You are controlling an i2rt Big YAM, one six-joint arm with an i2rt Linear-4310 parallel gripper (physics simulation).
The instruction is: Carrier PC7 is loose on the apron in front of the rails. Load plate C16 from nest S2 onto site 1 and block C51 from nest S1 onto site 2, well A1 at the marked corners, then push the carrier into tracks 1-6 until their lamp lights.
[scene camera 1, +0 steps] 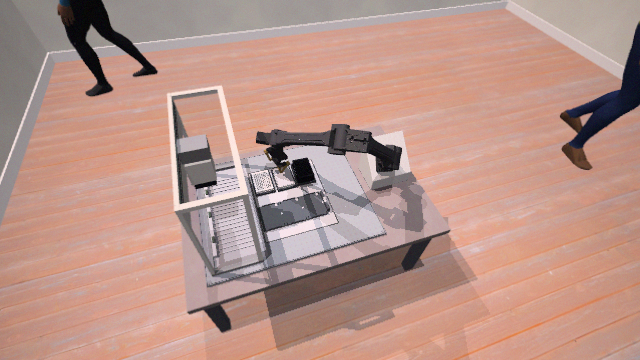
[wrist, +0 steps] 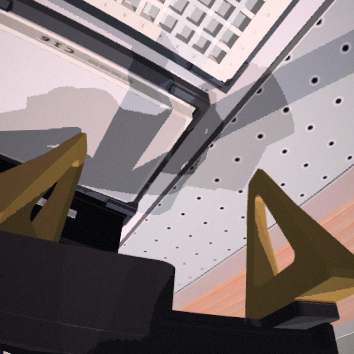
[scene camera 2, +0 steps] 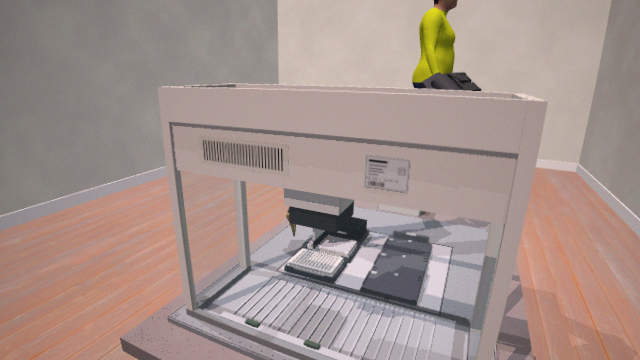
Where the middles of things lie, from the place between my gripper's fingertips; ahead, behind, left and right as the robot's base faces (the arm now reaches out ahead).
Now: hand 260 mm to the right of the dark carrier (scene camera 1: pixel 275 215), 50 mm past it and 30 mm above it.
